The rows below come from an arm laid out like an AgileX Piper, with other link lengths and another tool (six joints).
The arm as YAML. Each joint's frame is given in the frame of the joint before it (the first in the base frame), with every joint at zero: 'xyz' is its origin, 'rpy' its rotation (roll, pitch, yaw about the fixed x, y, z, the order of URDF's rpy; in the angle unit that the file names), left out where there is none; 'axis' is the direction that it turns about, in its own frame. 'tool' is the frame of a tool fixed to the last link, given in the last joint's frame.
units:
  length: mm
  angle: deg
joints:
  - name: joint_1
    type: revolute
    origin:
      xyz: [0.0, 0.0, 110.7]
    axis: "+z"
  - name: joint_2
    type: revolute
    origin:
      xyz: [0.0, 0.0, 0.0]
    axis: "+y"
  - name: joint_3
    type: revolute
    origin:
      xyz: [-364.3, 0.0, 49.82]
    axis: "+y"
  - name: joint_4
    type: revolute
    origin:
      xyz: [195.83, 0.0, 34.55]
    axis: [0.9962, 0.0, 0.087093]
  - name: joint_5
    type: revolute
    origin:
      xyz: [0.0, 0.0, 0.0]
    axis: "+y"
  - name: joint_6
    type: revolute
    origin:
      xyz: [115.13, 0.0, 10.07]
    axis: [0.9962, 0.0, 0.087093]
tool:
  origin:
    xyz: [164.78, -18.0, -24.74]
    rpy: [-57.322, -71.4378, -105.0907]
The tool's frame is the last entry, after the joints.
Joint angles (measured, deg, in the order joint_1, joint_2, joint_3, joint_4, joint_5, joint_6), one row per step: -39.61, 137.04, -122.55, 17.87, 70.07, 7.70; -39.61, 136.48, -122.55, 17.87, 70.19, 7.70; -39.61, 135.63, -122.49, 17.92, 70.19, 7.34; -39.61, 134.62, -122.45, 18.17, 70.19, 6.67; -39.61, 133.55, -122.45, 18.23, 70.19, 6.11; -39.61, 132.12, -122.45, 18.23, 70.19, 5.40; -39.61, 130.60, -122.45, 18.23, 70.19, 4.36; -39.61, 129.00, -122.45, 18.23, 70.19, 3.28; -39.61, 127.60, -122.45, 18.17, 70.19, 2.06; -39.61, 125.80, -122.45, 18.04, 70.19, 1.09; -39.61, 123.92, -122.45, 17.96, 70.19, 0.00; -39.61, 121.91, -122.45, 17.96, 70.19, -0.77; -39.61, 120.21, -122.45, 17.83, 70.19, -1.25; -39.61, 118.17, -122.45, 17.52, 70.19, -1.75; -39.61, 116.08, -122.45, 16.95, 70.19, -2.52; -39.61, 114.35, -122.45, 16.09, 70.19, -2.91; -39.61, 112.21, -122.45, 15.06, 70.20, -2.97; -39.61, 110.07, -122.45, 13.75, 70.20, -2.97; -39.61, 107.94, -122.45, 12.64, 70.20, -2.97
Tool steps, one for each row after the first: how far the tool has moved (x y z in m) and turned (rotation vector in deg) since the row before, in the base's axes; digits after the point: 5 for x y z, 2 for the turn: 0.00012, -0.00005, 0.00497, -0.28, -0.35, 0.04; 0.00057, -0.00050, 0.00735, -0.59, -0.67, 0.33; 0.00121, -0.00011, 0.00906, -0.66, -0.96, 0.59; 0.00072, -0.00075, 0.00955, -0.84, -0.91, 0.51; 0.00052, -0.00108, 0.01271, -1.18, -1.15, 0.65; 0.00022, -0.00112, 0.01349, -1.39, -1.22, 0.95; -0.00004, -0.00094, 0.01424, -1.47, -1.27, 0.98; -0.00052, -0.00103, 0.01237, -1.47, -1.06, 1.10; -0.00101, -0.00081, 0.01594, -1.69, -1.31, 0.86; -0.00130, -0.00037, 0.01671, -1.78, -1.38, 0.95; -0.00152, 0.00058, 0.01798, -1.67, -1.52, 0.67; -0.00199, 0.00044, 0.01503, -1.43, -1.20, 0.39; -0.00326, 0.00039, 0.01779, -1.81, -1.34, 0.37; -0.00459, -0.00033, 0.01787, -2.19, -1.18, 0.53; -0.00522, -0.00125, 0.01435, -1.97, -0.75, 0.13; -0.00678, -0.00072, 0.01771, -2.16, -0.99, -0.20; -0.00804, -0.00137, 0.01741, -2.33, -0.85, -0.37; -0.00797, -0.00023, 0.01740, -2.17, -0.97, -0.35
